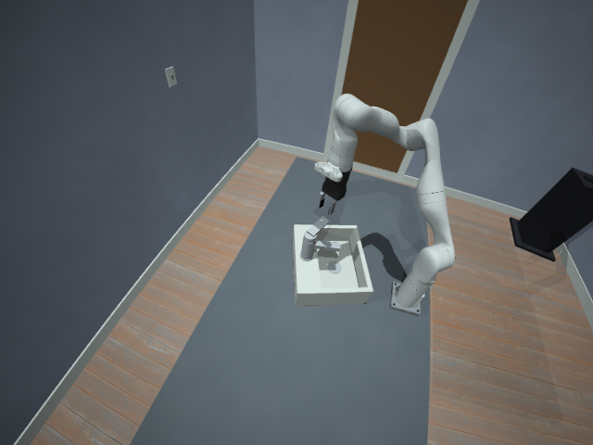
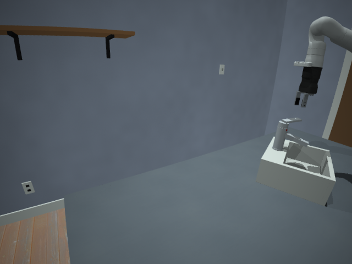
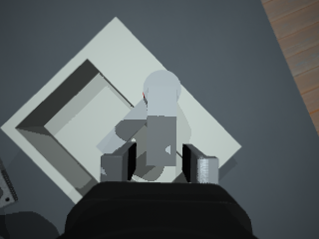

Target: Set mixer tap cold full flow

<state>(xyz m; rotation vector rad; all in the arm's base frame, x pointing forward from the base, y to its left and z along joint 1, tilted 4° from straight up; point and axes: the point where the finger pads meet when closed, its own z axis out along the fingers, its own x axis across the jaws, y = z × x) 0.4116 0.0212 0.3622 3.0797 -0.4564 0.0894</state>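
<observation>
Now: hand 1 cm short of the flat lever, 2 cm to the right of it and 9 cm above it. Also, from my hand: white basin 8 cm behind, 1 cm to the left, 32 cm below; grey mixer tap 1 cm ahead, 4 cm to the left, 14 cm below.
</observation>
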